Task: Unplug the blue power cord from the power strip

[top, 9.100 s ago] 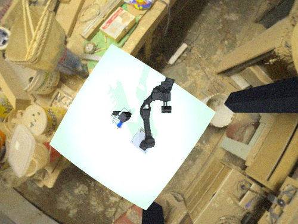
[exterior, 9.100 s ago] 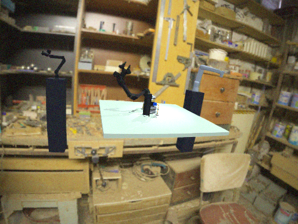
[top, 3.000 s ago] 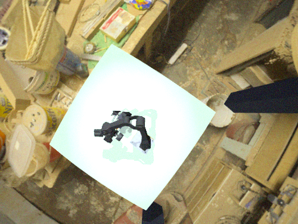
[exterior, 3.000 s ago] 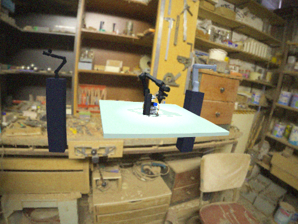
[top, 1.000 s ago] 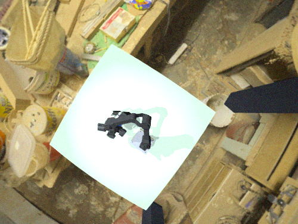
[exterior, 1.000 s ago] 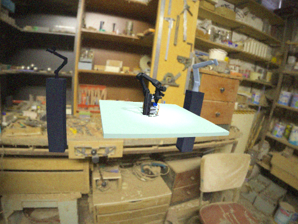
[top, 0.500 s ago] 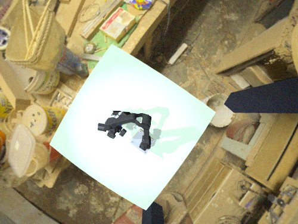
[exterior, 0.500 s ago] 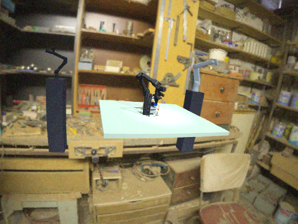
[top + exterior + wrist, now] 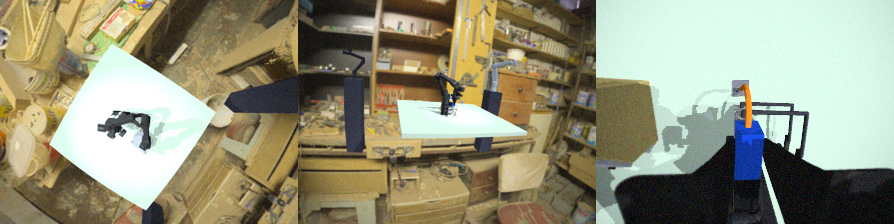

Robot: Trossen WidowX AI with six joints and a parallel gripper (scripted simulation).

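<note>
Right now my gripper tip is 30 mm to the left of the blue plug.
</note>
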